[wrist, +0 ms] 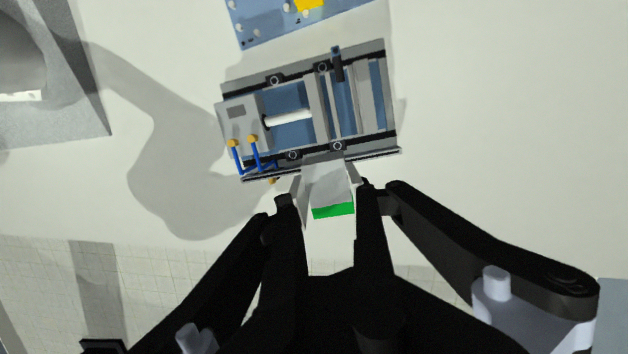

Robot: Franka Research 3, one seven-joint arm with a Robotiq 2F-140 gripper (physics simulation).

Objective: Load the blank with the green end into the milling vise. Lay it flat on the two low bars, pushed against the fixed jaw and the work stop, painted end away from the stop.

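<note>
My gripper (326, 181) is shut on the grey blank (330, 180). The blank's green end (333, 209) faces the bottom of the view, and its plain far end overlaps the vise's near edge in the picture; the height between them cannot be told. The milling vise (242, 122) lies beyond the fingers. Its jaw on the screw side (316, 107) stands left of two thin low bars, one of them (332, 105) beside that jaw. The thicker fixed jaw (366, 97) is to their right. The dark work stop (338, 67) sits at the far side of the bars.
Blue handles with orange knobs (252, 138) stand at the vise's near left corner. A blue board (270, 25) with white pegs and a yellow-ended piece (309, 5) is beyond the vise. A grey speckled block-like structure (75, 120) is at the upper left. Tiled floor (35, 275) shows at lower left.
</note>
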